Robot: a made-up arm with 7 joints.
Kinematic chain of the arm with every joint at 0, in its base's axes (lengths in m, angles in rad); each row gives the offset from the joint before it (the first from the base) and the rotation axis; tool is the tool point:
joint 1: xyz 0 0 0.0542 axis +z
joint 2: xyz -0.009 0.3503 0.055 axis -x
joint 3: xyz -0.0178 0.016 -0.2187 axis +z
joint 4: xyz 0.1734 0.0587 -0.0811 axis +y
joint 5: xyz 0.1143 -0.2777 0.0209 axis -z
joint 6: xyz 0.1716 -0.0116 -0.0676 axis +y
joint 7: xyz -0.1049 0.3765 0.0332 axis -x
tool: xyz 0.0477 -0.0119 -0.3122
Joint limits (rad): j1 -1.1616..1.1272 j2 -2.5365..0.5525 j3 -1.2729..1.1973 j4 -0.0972..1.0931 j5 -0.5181..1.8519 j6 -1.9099..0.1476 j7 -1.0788..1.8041
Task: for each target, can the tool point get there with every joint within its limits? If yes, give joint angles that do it. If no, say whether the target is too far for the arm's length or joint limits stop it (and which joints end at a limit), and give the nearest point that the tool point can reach.
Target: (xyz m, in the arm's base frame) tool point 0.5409 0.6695 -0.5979
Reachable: yes | joints -0.2142 -0.6061 -0.7613 0.8091 0.0337 -1.0336 -0.3562
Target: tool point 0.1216 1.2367 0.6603
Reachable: yes | joints 0.1222 -1.8161 0.6721 0.9182 0.5388 -1.0803 -0.5934
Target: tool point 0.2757 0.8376 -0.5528
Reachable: yes | joints -0.0339 -0.3904 0.5737 0.7218 0.0835 -0.7922 0.3112
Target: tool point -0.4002 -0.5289 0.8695
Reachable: no: joint limits stop it (at a limit: joint 1, joint 2, joint 3, joint 6, joint 7) | nearest point -0.3638 -0.2309 0.7631 | short by 0.319 m
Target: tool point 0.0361 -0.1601 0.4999
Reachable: no: joint limits stop it (at a limit: joint 1, joint 2, joint 4, joint 5, joint 6) | nearest point 0.1034 -0.1450 0.6603 | short by 0.175 m
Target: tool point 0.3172 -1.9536 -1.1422
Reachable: no: too far | nearest point 0.2846 -0.8469 -0.5483 | short by 1.256 m
